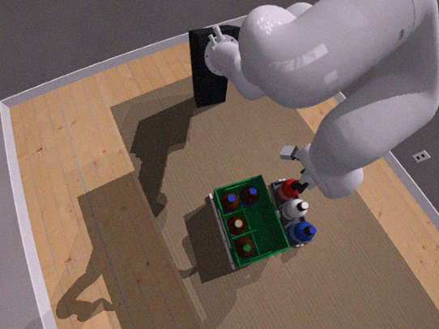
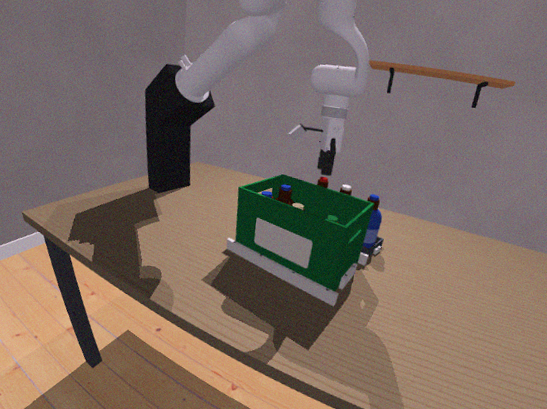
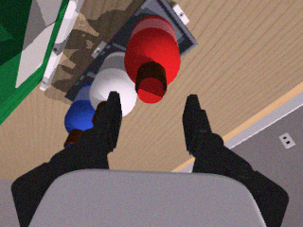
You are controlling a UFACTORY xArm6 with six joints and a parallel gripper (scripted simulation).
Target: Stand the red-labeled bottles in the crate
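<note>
Now: hand 11 cm above the red-labeled bottle. The rest, counted from my hand: white-labeled bottle (6 cm ahead, 6 cm to the right, 11 cm below); then grey tray (6 cm ahead, 6 cm to the right, 18 cm below); then blue-labeled bottle (13 cm ahead, 12 cm to the right, 11 cm below).
</note>
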